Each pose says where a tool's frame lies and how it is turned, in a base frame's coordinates. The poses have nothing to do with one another.
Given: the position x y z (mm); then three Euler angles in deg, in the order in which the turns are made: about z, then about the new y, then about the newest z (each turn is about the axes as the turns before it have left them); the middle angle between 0 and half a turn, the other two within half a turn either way.
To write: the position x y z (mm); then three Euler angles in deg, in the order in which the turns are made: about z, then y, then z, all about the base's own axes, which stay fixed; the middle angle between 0 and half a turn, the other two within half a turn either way. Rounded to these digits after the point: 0 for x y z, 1 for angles.
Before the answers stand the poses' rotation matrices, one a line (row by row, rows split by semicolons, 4 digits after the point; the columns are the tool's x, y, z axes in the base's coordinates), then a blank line. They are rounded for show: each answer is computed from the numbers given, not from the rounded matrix.
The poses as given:
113 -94 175 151.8 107.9 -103.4
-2 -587 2 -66.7 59.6 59.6
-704 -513 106 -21.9 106.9 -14.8
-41 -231 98 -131.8 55.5 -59.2
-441 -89 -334 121.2 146.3 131.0
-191 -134 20 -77.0 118.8 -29.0
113 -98 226 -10.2 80.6 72.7
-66 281 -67 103.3 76.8 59.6
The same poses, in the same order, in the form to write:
0.3969 0.3730 -0.8386; 0.8910 0.0630 0.4497; 0.2205 -0.9257 -0.3074
0.8935 0.2921 0.3412; 0.1060 0.6010 -0.7922; -0.4365 0.7439 0.5060
-0.3561 0.2917 0.8878; -0.1322 0.9248 -0.3569; -0.9251 -0.2444 -0.2907
-0.8336 0.0574 -0.5493; 0.3563 -0.7040 -0.6144; -0.4220 -0.7079 0.5664
-0.9283 0.2359 -0.2874; 0.0759 0.8769 0.4746; 0.3640 0.4187 -0.8320
-0.5672 0.7997 0.1971; 0.3015 0.4243 -0.8538; -0.7664 -0.4248 -0.4818
0.2169 -0.1008 0.9710; 0.9311 0.3203 -0.1747; -0.2934 0.9419 0.1633
-0.8660 -0.4472 -0.2240; -0.0860 -0.3081 0.9475; -0.4927 0.8397 0.2284

113 -94 175 -103.4 107.9 151.8
-2 -587 2 59.6 59.6 -66.7
-704 -513 106 -14.8 106.9 -21.9
-41 -231 98 -59.2 55.5 -131.8
-441 -89 -334 131.0 146.3 121.2
-191 -134 20 -29.0 118.8 -77.0
113 -98 226 72.7 80.6 -10.2
-66 281 -67 59.6 76.8 103.3

